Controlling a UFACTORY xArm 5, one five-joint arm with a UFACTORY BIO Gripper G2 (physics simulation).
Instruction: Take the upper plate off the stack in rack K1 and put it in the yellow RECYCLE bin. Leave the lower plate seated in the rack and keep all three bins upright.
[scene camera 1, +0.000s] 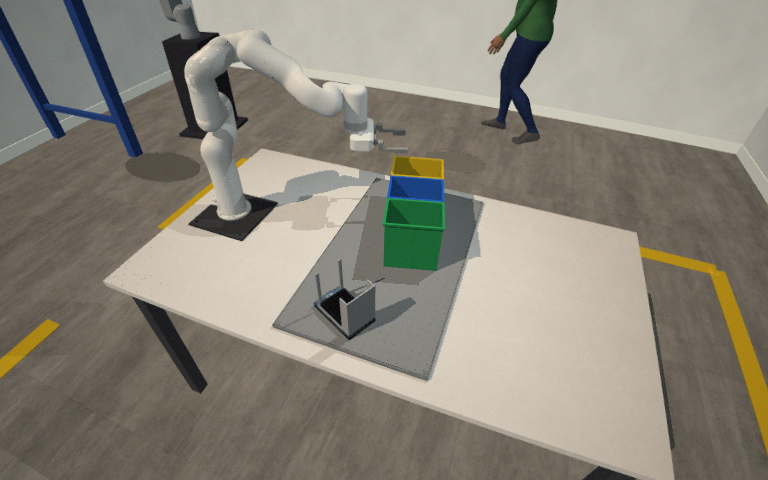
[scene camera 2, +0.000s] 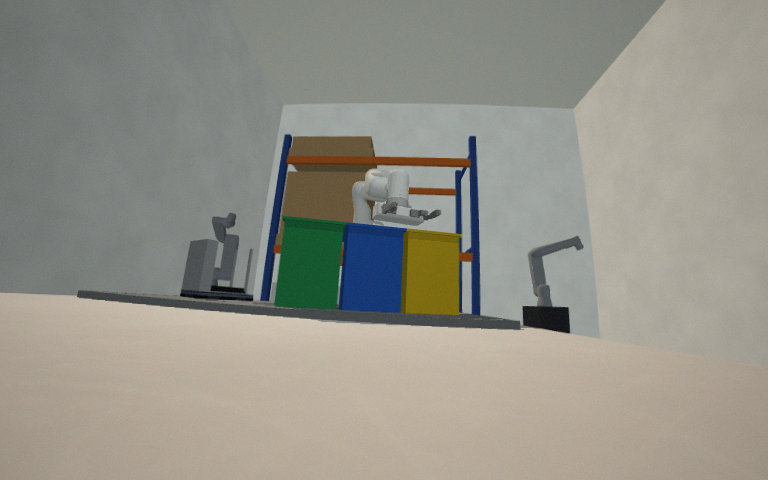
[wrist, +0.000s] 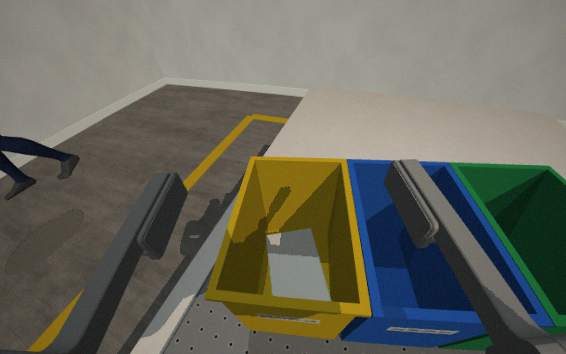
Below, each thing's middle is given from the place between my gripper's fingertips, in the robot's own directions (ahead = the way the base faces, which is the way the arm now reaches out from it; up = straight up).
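My hand is 19 cm above the yellow bin (scene camera 2: 430, 269), 4 cm short of it and 1 cm to the right of it. Counting from my hand, the white plate (wrist: 295, 269) is 27 cm below, 5 cm ahead and 1 cm to the left. The blue bin (scene camera 2: 371, 279) is 19 cm below my hand, 6 cm ahead of it and 12 cm to the right of it. As for the green bin (scene camera 2: 308, 277), that's 19 cm below my hand, 8 cm ahead of it and 25 cm to the right of it.
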